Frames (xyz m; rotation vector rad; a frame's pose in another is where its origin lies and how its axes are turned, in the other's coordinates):
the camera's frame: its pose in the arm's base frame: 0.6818 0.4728 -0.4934 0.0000 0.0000 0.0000
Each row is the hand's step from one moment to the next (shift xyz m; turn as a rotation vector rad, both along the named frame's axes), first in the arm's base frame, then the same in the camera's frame.
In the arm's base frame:
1: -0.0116 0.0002 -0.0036 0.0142 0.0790 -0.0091
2: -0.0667 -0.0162 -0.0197 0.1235 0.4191 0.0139
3: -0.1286 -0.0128 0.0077 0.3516 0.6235 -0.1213
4: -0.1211 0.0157 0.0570 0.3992 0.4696 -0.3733
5: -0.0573 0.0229 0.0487 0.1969 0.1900 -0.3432
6: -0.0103 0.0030 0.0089 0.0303 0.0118 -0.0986
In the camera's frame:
1: -0.0116 0.0002 -0.0036 0.0142 0.0790 -0.0091
2: -0.0667 -0.0162 -0.0197 0.1235 0.4191 0.0139
3: -0.1286 -0.0128 0.0077 0.3516 0.6235 -0.1213
4: -0.1211 0.0157 0.0570 0.3992 0.4696 -0.3733
5: -0.0573 0.0229 0.0487 0.1969 0.1900 -0.3432
6: -0.0103 0.0030 0.0089 0.0303 0.0118 -0.0986

